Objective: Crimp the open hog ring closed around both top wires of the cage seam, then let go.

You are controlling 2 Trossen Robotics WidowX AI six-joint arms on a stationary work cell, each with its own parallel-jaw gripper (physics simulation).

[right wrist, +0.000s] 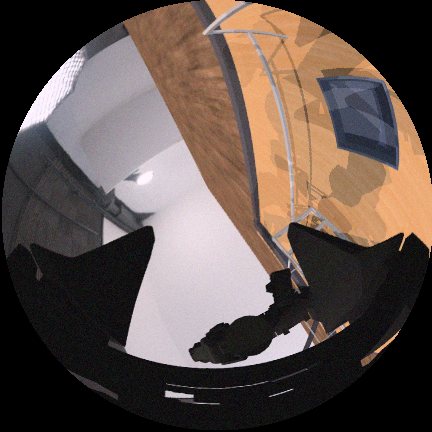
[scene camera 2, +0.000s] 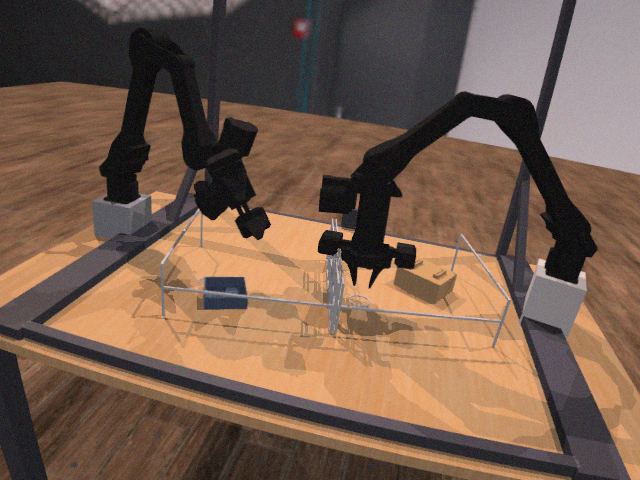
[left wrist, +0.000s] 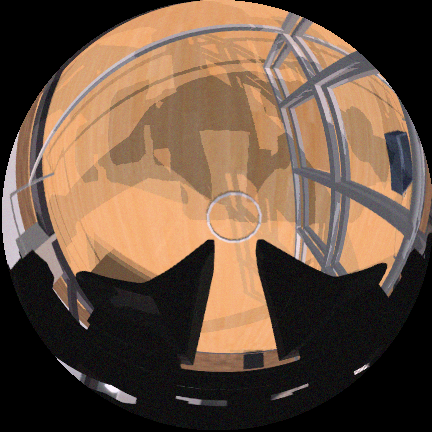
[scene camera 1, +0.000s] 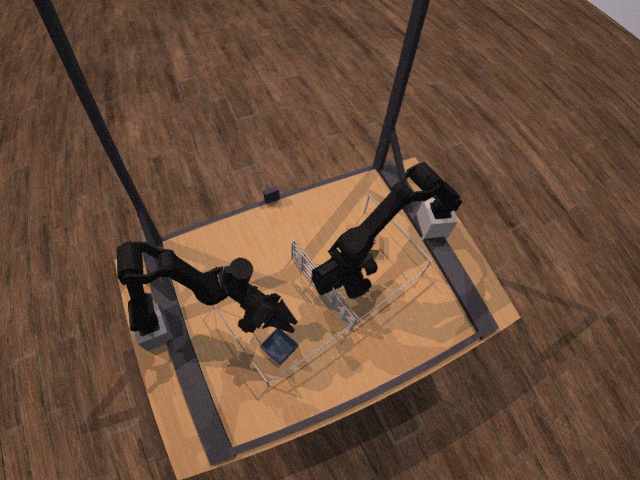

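Seen in the pictures: left gripper, fingertip midpoint: [scene camera 2: 362, 286] [left wrist: 235, 245] [scene camera 1: 341, 283]; right gripper, fingertip midpoint: [right wrist: 222, 231] [scene camera 2: 251, 220] [scene camera 1: 295, 327]; left arm's base, origin of the base link: [scene camera 2: 561, 273] [scene camera 1: 440, 210]; right arm's base, origin of the base link: [scene camera 2: 122, 198] [scene camera 1: 147, 323].
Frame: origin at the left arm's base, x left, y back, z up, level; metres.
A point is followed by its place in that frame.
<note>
The cage seam [scene camera 1: 345, 308] @[x 0.289, y -0.379, z -0.011 m] [scene camera 2: 334, 289] @[x 0.292, y -0.376, z -0.046 m] [left wrist: 336, 184] @[x 0.240, y -0.392, z -0.057 m] stands upright mid-table as close-set wire panels. A thin pale ring [scene camera 2: 358, 306] @[x 0.207, y -0.353, z -0.115 m] [left wrist: 234, 241] @[x 0.167, y -0.369, z -0.113 m] shows to the right of the seam in scene camera 2, clear of its wires. It looks like a full circle; I see no gap in it. My left gripper [scene camera 2: 362, 285] @[x 0.182, y -0.363, z -0.083 m] [left wrist: 235, 245] @[x 0.182, y -0.363, z -0.083 m] points down beside the seam, fingers partly open with nothing seen gripped. The ring shows just below its tips; contact is unclear. My right gripper [scene camera 1: 294, 322] @[x 0.349, y -0.527, z 0.059 m] [right wrist: 222, 231] @[x 0.349, y -0.527, z 0.059 m] is wide open and empty, raised near the blue tray. Scene camera 1 hides the left fingertips.
The blue tray [scene camera 1: 279, 347] @[x 0.355, y -0.574, z -0.113 m] [scene camera 2: 225, 302] @[x 0.383, y -0.549, z -0.101 m] [right wrist: 362, 112] @[x 0.357, y -0.573, z -0.112 m] sits on the right arm's side. A brown block [scene camera 2: 423, 283] @[x 0.080, y -0.262, z -0.083 m] stands beyond the left gripper. Thin wire cage rails [scene camera 2: 429, 315] @[x 0.245, y -0.207, z -0.057 m] run low along the front and sides. Dark beams [scene camera 2: 289, 408] @[x 0.538, y -0.312, z -0.102 m] edge the table.
</note>
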